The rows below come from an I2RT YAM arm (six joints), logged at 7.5 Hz.
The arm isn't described. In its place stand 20 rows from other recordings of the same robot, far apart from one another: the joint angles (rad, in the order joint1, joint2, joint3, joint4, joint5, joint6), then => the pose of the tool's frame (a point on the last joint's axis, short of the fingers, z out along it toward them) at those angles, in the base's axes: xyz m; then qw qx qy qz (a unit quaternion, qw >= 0).
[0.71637 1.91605 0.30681 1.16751 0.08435 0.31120] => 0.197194 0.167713 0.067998 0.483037 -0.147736 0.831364 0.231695
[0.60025 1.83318 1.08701 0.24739 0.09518 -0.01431] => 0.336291 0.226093 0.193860 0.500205 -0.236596 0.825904 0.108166
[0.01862 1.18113 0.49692 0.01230 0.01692 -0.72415] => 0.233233 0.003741 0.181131 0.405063 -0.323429 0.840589 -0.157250
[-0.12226 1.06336 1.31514 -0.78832 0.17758 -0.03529] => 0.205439 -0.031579 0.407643 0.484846 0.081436 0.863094 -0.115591
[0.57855 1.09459 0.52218 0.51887 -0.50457 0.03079] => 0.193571 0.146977 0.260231 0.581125 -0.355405 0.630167 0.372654
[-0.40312 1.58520 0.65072 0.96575 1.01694 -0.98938] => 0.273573 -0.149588 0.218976 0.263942 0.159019 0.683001 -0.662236
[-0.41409 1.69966 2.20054 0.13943 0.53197 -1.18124] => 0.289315 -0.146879 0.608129 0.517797 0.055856 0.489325 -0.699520
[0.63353 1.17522 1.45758 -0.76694 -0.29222 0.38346] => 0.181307 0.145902 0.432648 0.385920 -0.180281 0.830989 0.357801
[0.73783 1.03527 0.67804 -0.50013 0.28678 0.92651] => 0.159621 0.131506 0.229312 0.331702 0.137043 0.918607 0.165394
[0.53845 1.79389 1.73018 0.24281 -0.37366 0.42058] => 0.364347 0.232771 0.434325 0.614167 -0.179414 0.620391 0.453569
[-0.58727 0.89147 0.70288 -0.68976 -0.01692 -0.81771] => 0.146853 -0.097023 0.247544 0.264135 -0.110991 0.934061 -0.213178
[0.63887 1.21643 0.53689 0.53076 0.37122 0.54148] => 0.218560 0.146258 0.237917 0.610711 0.084043 0.749669 0.240759
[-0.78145 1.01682 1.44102 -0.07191 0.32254 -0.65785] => 0.120437 -0.135385 0.530722 0.548159 0.166314 0.555619 -0.602619
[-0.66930 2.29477 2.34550 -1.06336 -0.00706 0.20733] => 0.388013 -0.306642 0.290666 0.268933 0.407110 0.870841 -0.059762
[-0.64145 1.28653 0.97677 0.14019 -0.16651 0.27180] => 0.248010 -0.177850 0.330955 0.643194 0.287775 0.707388 -0.055579
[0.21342 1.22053 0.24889 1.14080 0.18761 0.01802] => 0.220855 0.041070 0.211331 0.762839 0.008626 0.645930 0.027864
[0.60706 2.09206 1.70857 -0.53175 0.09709 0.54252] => 0.386210 0.264041 0.219665 0.294865 -0.014896 0.945656 0.136260
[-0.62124 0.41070 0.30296 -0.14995 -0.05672 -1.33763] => 0.110064 -0.076300 0.224294 0.358797 -0.293796 0.735461 -0.494010
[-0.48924 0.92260 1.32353 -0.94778 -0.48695 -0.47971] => 0.142744 -0.057126 0.419974 0.518618 -0.114070 0.846621 -0.035458
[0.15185 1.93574 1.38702 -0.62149 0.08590 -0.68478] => 0.393128 0.057070 0.182714 0.180678 -0.389927 0.898151 -0.092935
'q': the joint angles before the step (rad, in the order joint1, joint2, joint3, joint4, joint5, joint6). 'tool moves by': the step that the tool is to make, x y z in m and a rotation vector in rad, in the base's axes. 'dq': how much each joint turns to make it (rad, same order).
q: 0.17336 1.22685 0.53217 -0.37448 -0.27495 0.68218
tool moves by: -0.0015 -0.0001 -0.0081 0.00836 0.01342 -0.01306
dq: 0.00029 0.01555 -0.02509 0.03362 -0.00289 0.01743
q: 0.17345 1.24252 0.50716 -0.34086 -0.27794 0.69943
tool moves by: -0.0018 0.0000 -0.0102 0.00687 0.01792 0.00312
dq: -0.00019 0.02575 -0.02726 0.03703 -0.01026 0.00175
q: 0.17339 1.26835 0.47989 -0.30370 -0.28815 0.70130
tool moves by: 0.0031 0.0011 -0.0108 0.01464 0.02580 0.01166
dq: -0.00104 0.05841 -0.00810 0.04273 -0.02256 -0.00299
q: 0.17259 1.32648 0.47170 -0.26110 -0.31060 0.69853
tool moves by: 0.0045 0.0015 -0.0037 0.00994 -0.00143 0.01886
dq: 0.00068 0.03573 0.00659 0.02824 -0.01656 -0.01279
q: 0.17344 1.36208 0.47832 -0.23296 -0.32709 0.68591
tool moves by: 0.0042 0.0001 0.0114 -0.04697 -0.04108 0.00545
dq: 0.00449 -0.02724 0.03217 -0.03496 0.04729 -0.02607
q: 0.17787 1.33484 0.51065 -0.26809 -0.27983 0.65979
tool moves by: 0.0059 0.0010 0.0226 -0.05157 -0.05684 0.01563
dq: 0.00735 -0.04638 0.06481 -0.07407 0.04966 -0.03757
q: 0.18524 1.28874 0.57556 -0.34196 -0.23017 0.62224
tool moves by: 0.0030 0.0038 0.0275 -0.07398 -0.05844 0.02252
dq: 0.02521 -0.05026 0.07948 -0.09487 0.07372 -0.04116
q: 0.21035 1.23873 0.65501 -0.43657 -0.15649 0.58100
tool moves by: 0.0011 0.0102 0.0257 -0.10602 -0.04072 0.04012
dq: 0.05803 -0.02215 0.09129 -0.10362 0.10514 -0.04445
